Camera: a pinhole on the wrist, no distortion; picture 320 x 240 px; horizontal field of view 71.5 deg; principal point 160.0 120.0 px. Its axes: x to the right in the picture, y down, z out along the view. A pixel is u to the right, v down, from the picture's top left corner.
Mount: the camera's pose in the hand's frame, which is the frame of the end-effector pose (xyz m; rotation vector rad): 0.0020 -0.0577 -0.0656 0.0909 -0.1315 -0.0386
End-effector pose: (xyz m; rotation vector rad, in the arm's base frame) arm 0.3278 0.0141 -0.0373 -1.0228 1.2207 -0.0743
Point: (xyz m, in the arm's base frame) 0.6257 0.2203 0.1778
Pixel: 113 85
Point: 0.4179 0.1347 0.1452
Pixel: 27 97
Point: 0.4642 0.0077 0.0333
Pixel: 197 68
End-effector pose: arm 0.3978 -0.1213 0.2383 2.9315 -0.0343 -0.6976
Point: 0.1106 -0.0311 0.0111
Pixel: 101 102
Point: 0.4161 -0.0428 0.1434
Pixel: 285 88
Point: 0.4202 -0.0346 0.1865
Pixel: 285 57
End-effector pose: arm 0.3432 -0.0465 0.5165 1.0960 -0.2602 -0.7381
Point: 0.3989 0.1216 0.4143
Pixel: behind the camera
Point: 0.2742 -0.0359 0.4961
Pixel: 48 169
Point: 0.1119 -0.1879 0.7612
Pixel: 120 217
